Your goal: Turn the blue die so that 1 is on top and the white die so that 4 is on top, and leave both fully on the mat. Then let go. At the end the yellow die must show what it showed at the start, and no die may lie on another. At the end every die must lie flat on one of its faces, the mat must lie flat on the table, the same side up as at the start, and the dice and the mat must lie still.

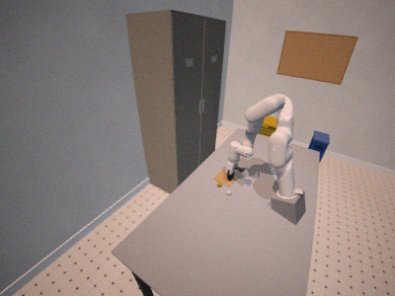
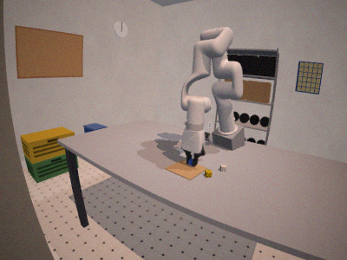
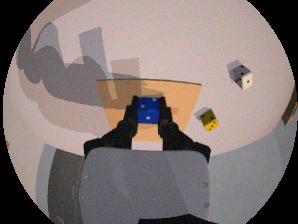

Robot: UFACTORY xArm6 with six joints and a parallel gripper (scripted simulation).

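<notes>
Right now my hand is 1 cm above the blue die. Round my hand: yellow die 4 cm ahead, 10 cm to the left, 2 cm below; tan mat 4 cm ahead, 3 cm below; white die 5 cm behind, 14 cm to the left, 2 cm below.
</notes>
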